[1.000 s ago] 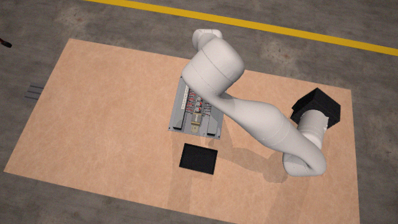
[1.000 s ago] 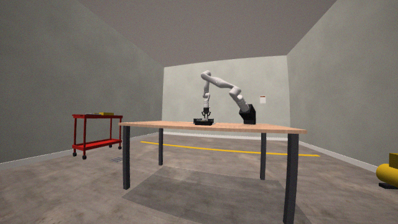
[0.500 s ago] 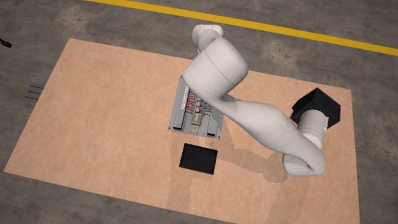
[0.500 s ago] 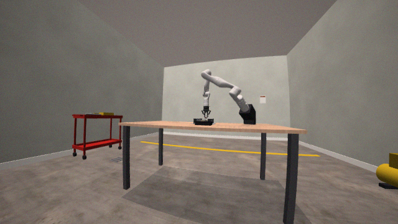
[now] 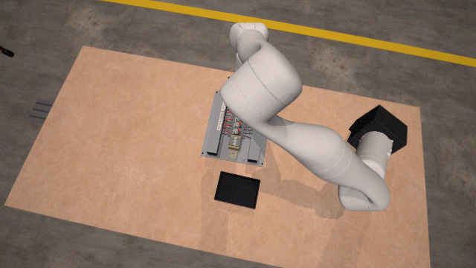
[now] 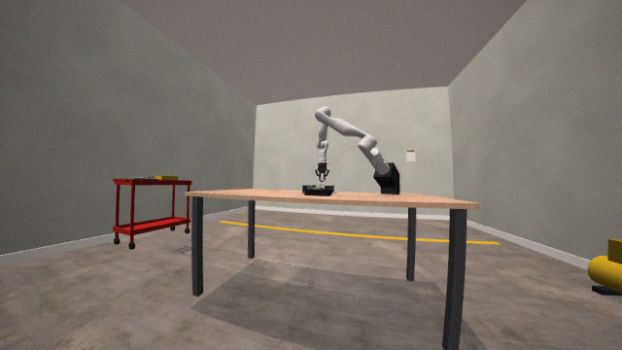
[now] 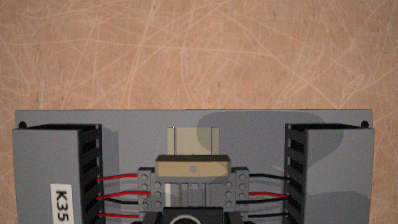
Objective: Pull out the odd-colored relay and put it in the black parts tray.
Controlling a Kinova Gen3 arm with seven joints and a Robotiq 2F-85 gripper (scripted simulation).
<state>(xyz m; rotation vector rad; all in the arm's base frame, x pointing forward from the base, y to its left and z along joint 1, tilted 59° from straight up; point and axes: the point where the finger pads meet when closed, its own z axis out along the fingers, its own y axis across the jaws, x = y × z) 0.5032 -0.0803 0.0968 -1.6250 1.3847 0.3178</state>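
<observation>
The black parts tray is 340 mm to the left of my hand, 170 mm behind it and 100 mm below it. The rest, counted from my hand: dark relay 10 mm below; then grey relay panel 100 mm to the left, 90 mm below, 40 mm behind.
</observation>
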